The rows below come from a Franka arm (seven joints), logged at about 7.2 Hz.
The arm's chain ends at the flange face. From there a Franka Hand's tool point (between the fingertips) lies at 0.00 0.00 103.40 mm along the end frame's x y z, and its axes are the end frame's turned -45 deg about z.
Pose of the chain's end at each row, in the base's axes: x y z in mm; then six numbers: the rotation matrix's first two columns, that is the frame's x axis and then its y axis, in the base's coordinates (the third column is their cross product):
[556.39 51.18 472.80 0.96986 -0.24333 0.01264 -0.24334 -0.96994 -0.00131]
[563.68 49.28 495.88 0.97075 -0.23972 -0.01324 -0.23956 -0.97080 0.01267]
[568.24 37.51 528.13 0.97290 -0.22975 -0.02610 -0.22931 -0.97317 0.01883]
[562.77 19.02 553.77 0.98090 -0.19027 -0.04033 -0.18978 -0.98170 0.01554]
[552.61 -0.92 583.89 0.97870 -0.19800 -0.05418 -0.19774 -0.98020 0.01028]
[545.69 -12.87 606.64 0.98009 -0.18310 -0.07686 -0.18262 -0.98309 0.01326]
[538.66 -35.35 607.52 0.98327 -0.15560 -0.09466 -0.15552 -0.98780 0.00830]
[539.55 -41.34 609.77 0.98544 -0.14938 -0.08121 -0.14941 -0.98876 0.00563]
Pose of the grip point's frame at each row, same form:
[557.69 50.99 369.41 0.85786 0.51379 0.00986 0.51373 -0.85791 0.00801]
[562.04 48.34 392.50 0.85582 0.51695 -0.01832 0.51703 -0.85597 -0.00040]
[565.17 36.23 424.78 0.85009 0.52568 -0.03177 0.52580 -0.85059 -0.00514]
[558.37 18.24 450.47 0.82780 0.55963 -0.03951 0.55941 -0.82871 -0.01753]
[546.91 -0.85 480.65 0.83187 0.55310 -0.04558 0.55222 -0.83311 -0.03104]
[537.63 -12.76 503.55 0.82216 0.56568 -0.06372 0.56390 -0.82462 -0.04497]
[528.86 -34.67 504.59 0.80525 0.58845 -0.07280 0.58531 -0.80851 -0.06107]
[531.16 -40.66 506.71 0.80246 0.59353 -0.06141 0.59116 -0.80479 -0.05344]

